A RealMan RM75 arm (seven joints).
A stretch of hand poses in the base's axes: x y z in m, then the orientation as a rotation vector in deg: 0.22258 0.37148 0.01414 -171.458 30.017 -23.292; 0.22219 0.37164 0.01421 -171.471 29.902 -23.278; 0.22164 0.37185 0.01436 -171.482 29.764 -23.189; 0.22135 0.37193 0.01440 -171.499 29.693 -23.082; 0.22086 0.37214 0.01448 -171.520 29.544 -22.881; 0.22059 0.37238 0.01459 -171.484 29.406 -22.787; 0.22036 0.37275 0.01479 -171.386 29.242 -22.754; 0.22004 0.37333 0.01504 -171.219 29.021 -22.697; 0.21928 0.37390 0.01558 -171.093 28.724 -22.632; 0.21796 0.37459 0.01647 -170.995 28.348 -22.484; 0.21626 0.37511 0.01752 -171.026 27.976 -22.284; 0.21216 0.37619 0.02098 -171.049 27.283 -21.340; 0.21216 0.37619 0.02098 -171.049 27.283 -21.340; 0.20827 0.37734 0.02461 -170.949 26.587 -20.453; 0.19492 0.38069 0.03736 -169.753 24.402 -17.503; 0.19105 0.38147 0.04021 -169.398 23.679 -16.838; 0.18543 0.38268 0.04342 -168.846 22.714 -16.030
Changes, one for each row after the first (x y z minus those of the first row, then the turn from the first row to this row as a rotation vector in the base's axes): -0.00039 0.00016 0.00007 0.000 0.006 0.076; -0.00094 0.00037 0.00022 0.021 0.056 0.171; -0.00123 0.00045 0.00026 0.035 0.122 0.221; -0.00172 0.00066 0.00034 0.074 0.243 0.328; -0.00199 0.00090 0.00045 0.140 0.284 0.423; -0.00222 0.00127 0.00065 0.253 0.272 0.534; -0.00254 0.00185 0.00090 0.442 0.254 0.685; -0.00330 0.00242 0.00144 0.599 0.247 0.886; -0.00462 0.00311 0.00233 0.753 0.295 1.143; -0.00632 0.00363 0.00338 0.795 0.407 1.397; -0.01042 0.00471 0.00684 1.035 0.962 1.894; -0.01042 0.00471 0.00684 1.035 0.962 1.894; -0.01431 0.00586 0.01047 1.373 1.455 2.395; -0.02766 0.00921 0.02322 3.278 2.917 4.006; -0.03153 0.00999 0.02607 3.792 3.223 4.529; -0.03715 0.01120 0.02928 4.530 3.566 5.230
